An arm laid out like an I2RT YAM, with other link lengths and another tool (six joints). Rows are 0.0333 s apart.
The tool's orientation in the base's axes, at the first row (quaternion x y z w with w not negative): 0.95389, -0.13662, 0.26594, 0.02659
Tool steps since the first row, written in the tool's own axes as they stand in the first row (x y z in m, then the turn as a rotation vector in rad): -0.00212, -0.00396, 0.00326, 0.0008, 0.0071, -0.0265; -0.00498, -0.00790, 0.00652, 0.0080, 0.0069, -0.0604; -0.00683, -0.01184, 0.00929, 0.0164, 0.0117, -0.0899; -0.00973, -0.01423, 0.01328, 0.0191, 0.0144, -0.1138; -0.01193, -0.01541, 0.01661, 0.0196, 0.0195, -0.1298; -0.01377, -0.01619, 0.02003, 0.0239, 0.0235, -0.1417; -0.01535, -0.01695, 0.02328, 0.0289, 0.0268, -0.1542; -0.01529, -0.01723, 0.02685, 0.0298, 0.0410, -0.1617; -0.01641, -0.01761, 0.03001, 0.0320, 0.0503, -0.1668
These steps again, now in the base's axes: 0.00098, 0.00393, -0.00380, -0.0145, -0.0038, 0.0230; 0.00134, 0.00802, -0.00798, -0.0255, -0.0012, 0.0557; 0.00229, 0.01192, -0.01122, -0.0347, -0.0042, 0.0852; 0.00256, 0.01444, -0.01608, -0.0452, -0.0045, 0.1071; 0.00274, 0.01570, -0.02004, -0.0542, -0.0076, 0.1209; 0.00316, 0.01649, -0.02390, -0.0577, -0.0110, 0.1332; 0.00369, 0.01720, -0.02748, -0.0607, -0.0139, 0.1465; 0.00561, 0.01702, -0.03050, -0.0677, -0.0268, 0.1530; 0.00637, 0.01727, -0.03378, -0.0710, -0.0357, 0.1583
